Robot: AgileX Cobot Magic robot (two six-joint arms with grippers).
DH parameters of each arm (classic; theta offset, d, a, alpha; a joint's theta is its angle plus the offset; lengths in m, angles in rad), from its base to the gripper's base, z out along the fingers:
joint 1: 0 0.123 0 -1.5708
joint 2: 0.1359 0 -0.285 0
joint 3: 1.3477 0 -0.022 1.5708
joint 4: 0 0.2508 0 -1.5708
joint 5: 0 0 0.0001 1.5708
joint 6: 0 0.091 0 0
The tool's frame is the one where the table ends.
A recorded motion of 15 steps. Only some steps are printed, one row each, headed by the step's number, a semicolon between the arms.
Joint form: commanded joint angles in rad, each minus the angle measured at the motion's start. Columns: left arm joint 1, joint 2, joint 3, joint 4, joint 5, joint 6; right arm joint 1, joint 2, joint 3, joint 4, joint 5, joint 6.
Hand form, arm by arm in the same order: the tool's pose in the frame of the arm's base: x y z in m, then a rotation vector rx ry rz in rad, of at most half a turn. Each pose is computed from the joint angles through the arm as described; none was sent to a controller.
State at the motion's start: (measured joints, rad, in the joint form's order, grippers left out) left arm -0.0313 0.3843 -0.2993 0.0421 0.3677 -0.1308; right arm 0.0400 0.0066 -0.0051 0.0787 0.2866 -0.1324
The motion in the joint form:
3: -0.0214 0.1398 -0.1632 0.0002 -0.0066 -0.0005; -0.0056 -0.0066 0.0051 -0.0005 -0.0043 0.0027
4: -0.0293 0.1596 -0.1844 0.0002 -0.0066 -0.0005; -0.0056 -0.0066 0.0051 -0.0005 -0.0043 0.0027
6: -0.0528 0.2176 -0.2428 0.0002 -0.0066 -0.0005; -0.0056 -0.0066 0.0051 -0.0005 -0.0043 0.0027
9: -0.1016 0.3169 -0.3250 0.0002 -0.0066 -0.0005; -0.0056 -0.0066 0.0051 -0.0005 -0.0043 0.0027
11: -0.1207 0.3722 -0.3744 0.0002 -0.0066 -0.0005; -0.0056 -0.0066 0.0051 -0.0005 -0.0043 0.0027
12: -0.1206 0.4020 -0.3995 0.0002 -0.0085 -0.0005; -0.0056 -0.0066 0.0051 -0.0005 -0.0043 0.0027
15: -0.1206 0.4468 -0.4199 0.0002 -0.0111 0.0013; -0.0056 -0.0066 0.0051 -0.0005 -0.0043 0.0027
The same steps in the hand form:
3: 0.1108 -0.0045 0.2961 -0.0473 1.9063 -0.0836; 0.0547 0.0039 0.1877 -0.0943 1.7625 0.0046
4: 0.1143 -0.0056 0.3010 -0.0398 1.9051 -0.0890; 0.0547 0.0039 0.1877 -0.0943 1.7625 0.0046
6: 0.1248 -0.0092 0.3137 -0.0174 1.9055 -0.1049; 0.0547 0.0039 0.1877 -0.0943 1.7625 0.0046
9: 0.1440 -0.0179 0.3279 0.0296 1.9234 -0.1365; 0.0547 0.0039 0.1877 -0.0943 1.7625 0.0046
11: 0.1555 -0.0224 0.3362 0.0481 1.9294 -0.1487; 0.0547 0.0039 0.1877 -0.0943 1.7625 0.0046
12: 0.1621 -0.0234 0.3400 0.0482 1.9322 -0.1484; 0.0547 0.0039 0.1877 -0.0943 1.7625 0.0046
15: 0.1721 -0.0250 0.3395 0.0509 1.9539 -0.1452; 0.0547 0.0039 0.1877 -0.0943 1.7625 0.0046

